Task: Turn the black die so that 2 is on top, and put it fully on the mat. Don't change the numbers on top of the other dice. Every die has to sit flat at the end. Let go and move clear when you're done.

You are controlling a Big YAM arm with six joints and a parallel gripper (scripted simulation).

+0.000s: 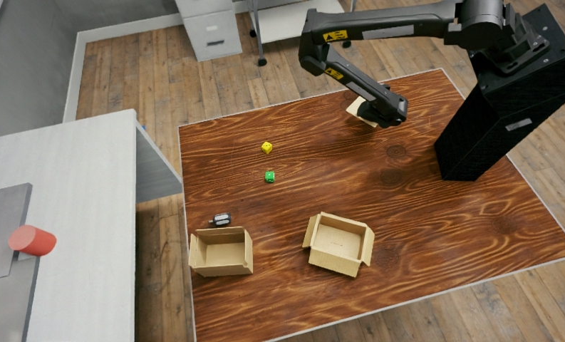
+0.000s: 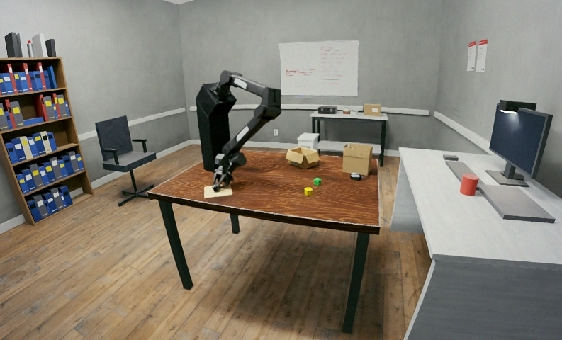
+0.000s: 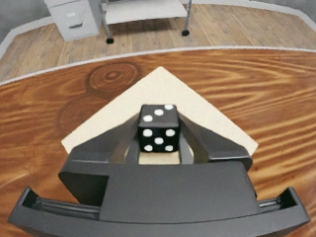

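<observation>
Right now the black die is right at my hand. Round my hand: yellow die (460 mm ahead, 70 mm to the left, 10 mm below); then mat (10 mm to the left, 20 mm below); then green die (490 mm ahead, 200 mm to the left, 10 mm below).
</observation>
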